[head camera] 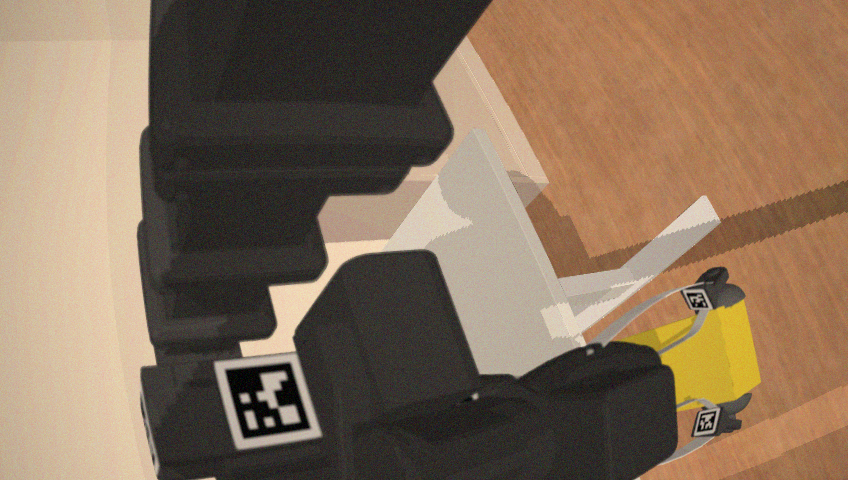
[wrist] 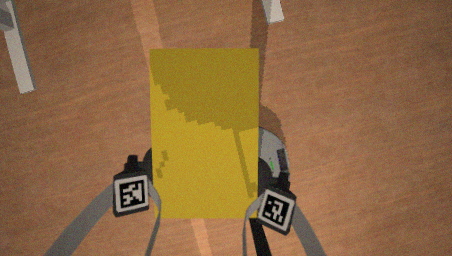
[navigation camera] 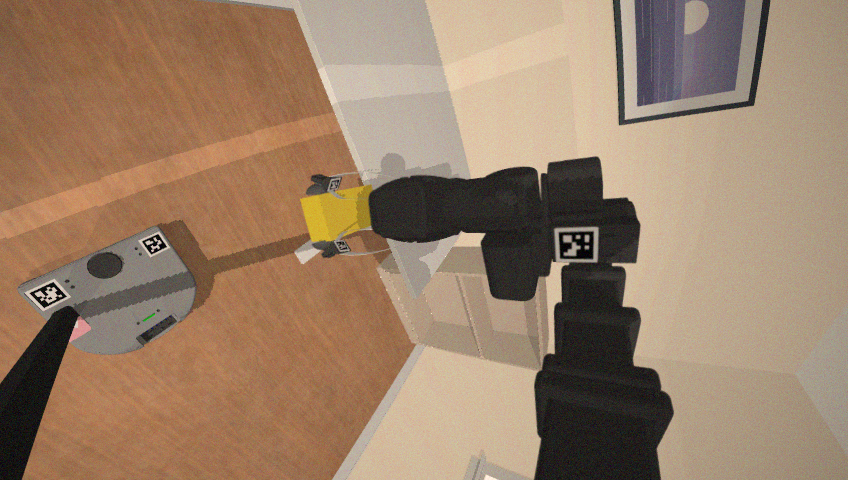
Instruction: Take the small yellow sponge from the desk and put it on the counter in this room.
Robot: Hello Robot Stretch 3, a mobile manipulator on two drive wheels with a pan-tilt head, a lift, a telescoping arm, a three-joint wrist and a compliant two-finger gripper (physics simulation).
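Seen in the pictures: gripper, fingertip midpoint: (head camera: 733, 346) (wrist: 209, 168) (navigation camera: 315, 217); robot's base, link origin: (navigation camera: 106, 263).
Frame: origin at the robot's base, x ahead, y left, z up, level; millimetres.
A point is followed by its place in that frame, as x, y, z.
The small yellow sponge (head camera: 711, 359) {-21, -234, 960} (navigation camera: 339, 214) {-25, -245, 960} (wrist: 205, 100) {-35, -290, 960} is a rectangular block between the two fingertips. My gripper (head camera: 727, 350) {-23, -239, 914} (navigation camera: 322, 216) {-23, -239, 914} (wrist: 209, 168) {-23, -239, 914} is shut on it, one fingertip against each side. The sponge is in the air above the wooden floor, just beyond the long edge of the desk. The light grey desk (head camera: 496, 255) {-313, -650, 720} (navigation camera: 380, 41) {352, -844, 721} lies beneath my wrist in the head and navigation views. No surface that I can plainly identify as the counter shows in these views.
A pale cabinet with open compartments (head camera: 505, 130) {-944, -1084, 75} (navigation camera: 464, 261) {-743, -1191, 628} stands beyond the desk's end. My grey base (navigation camera: 113, 333) {-174, 89, 160} (wrist: 270, 145) {-200, -84, 160} is on the wooden floor. A framed picture (navigation camera: 748, 71) {-22, -1335, 1840} hangs on the wall. A white desk leg (head camera: 675, 243) (wrist: 20, 65) sticks out over the floor.
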